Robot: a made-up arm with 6 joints. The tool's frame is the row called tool.
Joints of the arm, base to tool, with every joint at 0 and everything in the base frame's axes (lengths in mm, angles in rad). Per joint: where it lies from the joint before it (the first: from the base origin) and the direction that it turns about. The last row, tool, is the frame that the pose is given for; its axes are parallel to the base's.
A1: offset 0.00 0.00 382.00 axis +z
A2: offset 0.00 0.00 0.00 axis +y
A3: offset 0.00 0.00 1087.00 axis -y
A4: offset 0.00 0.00 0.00 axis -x
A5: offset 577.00 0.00 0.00 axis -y
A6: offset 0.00 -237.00 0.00 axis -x
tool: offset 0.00 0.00 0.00
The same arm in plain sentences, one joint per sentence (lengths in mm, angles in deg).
The arm has six revolute joints in a row. What follows holds with every joint at zero, and every direction is one of the base frame's. The first joint sits 382 mm along +z from the base frame's origin and turns about +z. The second joint sits at the same point as the first joint and turns about +y. The third joint sits 1087 mm along +z from the second joint and turns about -y. The fourth joint sits at the same point as the third joint and turns about -x. The fifth joint sits 577 mm along +x from the fourth joint and turns about -y. The sixth joint sits 237 mm along -y from the fifth joint and turns about -x. The tool frame, which is the frame that the pose is given for, sits at the same point as the sixth joint; its axes are parallel to the base frame's.
